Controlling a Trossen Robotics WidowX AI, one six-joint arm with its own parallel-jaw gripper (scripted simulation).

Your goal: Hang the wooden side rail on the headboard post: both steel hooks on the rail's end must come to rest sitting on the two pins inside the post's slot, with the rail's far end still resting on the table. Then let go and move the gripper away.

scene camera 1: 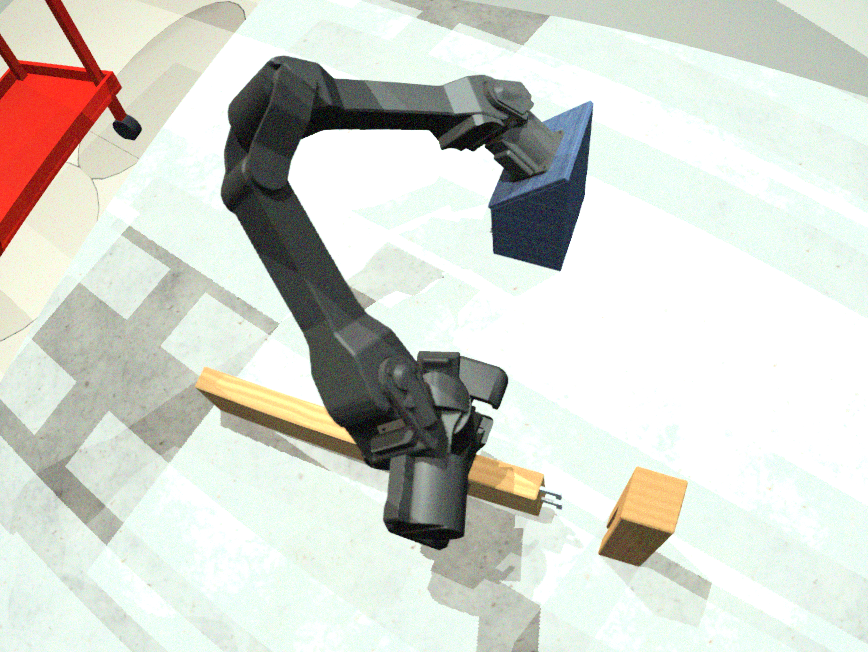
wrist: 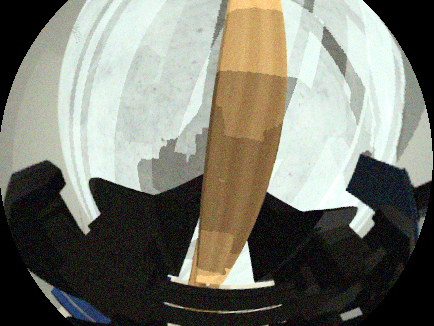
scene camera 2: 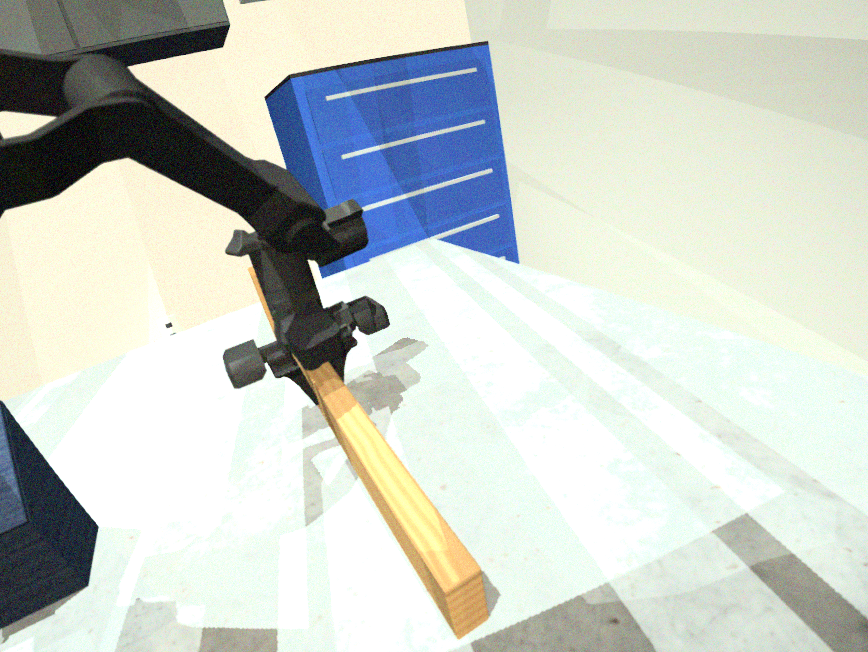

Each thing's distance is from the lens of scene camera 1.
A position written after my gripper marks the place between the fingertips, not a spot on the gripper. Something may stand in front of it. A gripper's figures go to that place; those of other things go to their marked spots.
my gripper (scene camera 1: 455,473): 0.79 m
wooden side rail (scene camera 1: 272,409): 0.81 m
